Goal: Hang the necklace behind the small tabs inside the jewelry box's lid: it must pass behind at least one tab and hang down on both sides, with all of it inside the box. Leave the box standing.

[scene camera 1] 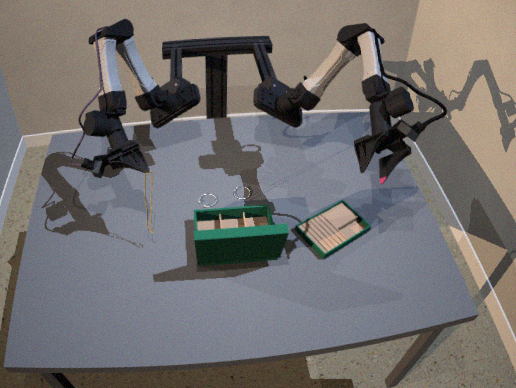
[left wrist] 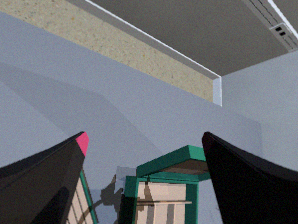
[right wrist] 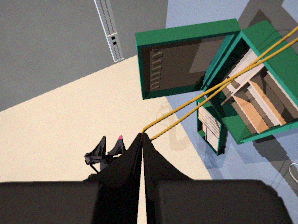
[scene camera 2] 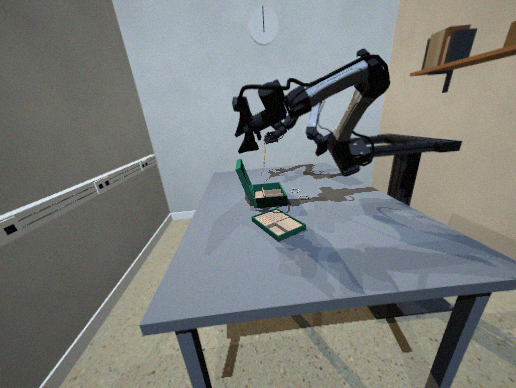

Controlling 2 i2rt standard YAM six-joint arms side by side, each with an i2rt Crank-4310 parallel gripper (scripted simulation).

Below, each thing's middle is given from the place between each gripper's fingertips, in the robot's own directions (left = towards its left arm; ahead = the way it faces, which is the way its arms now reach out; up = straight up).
My right hand (scene camera 1: 148, 172) is 25 cm to the right of the green jewelry box (scene camera 1: 247, 234), 19 cm above it and 3 cm short of it. From my right hand the other things lie so: green-rimmed tray (scene camera 1: 326, 232) 58 cm to the left, 29 cm below, 5 cm behind.
The green-rimmed tray is 140 mm behind my left hand (scene camera 1: 372, 178), 30 mm to the right of it and 380 mm below it. Round my left hand: green jewelry box (60 mm behind, 350 mm to the right, 270 mm below).
